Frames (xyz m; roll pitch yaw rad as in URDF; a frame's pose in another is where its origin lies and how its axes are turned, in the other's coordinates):
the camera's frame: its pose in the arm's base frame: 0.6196 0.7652 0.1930 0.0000 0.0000 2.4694
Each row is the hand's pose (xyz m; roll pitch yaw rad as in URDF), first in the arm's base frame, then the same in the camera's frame.
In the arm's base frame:
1: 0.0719 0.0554 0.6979 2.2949 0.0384 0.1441
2: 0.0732 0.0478 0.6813 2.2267 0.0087 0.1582
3: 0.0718 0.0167 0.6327 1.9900 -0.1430 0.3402
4: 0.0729 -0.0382 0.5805 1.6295 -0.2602 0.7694
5: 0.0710 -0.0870 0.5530 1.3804 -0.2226 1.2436
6: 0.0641 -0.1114 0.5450 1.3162 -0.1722 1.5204
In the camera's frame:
1: -0.0134 0.8964 0.5049 2.2949 0.0384 -2.3253
2: -0.0192 0.9016 0.4883 2.2267 0.0087 -2.3112
3: -0.0375 0.9268 0.4397 1.9900 -0.1430 -2.1292
4: -0.0725 0.9691 0.3875 1.6295 -0.2602 -1.7000
5: -0.1014 1.0084 0.3600 1.3804 -0.2226 -1.2258
6: -0.1112 1.0318 0.3520 1.3162 -0.1722 -0.9490

